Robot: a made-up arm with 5 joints.
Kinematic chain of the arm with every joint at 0, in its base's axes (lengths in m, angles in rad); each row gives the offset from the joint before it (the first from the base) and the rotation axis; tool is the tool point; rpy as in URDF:
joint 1: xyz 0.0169 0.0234 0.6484 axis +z
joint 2: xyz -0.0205 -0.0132 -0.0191 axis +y
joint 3: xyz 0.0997 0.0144 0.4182 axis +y
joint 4: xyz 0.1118 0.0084 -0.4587 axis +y
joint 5: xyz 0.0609 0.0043 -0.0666 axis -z
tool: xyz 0.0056 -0.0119 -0.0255 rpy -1.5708 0 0
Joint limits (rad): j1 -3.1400..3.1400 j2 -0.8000..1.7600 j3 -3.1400..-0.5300 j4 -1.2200..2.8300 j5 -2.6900..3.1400
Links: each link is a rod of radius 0.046 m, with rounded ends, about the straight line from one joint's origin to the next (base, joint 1, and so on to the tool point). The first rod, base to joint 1, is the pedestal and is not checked.
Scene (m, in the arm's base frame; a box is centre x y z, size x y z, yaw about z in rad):
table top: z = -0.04
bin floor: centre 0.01 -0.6 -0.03 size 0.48 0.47 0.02 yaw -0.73
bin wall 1: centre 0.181 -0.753 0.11 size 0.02 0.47 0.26 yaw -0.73
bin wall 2: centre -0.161 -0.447 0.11 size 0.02 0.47 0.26 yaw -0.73
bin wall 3: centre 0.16 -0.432 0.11 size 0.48 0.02 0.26 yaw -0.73
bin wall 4: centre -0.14 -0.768 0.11 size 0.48 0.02 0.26 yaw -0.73
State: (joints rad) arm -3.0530 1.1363 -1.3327 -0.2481 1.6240
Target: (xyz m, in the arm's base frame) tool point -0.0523 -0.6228 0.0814
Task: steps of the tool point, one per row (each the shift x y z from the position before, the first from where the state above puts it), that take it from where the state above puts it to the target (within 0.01 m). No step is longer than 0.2 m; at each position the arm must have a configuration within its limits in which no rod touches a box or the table.
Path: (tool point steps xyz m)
1: 0.0466 -0.1792 0.0300
2: 0.0943 -0.1584 0.0295
3: 0.1335 -0.1247 0.0288
4: 0.1613 -0.0816 0.0282
5: 0.1752 -0.0329 0.0273
6: -0.0021 -0.0177 -0.0918
7: -0.0001 -0.0002 -0.0969
8: 0.0022 0.0179 -0.0983

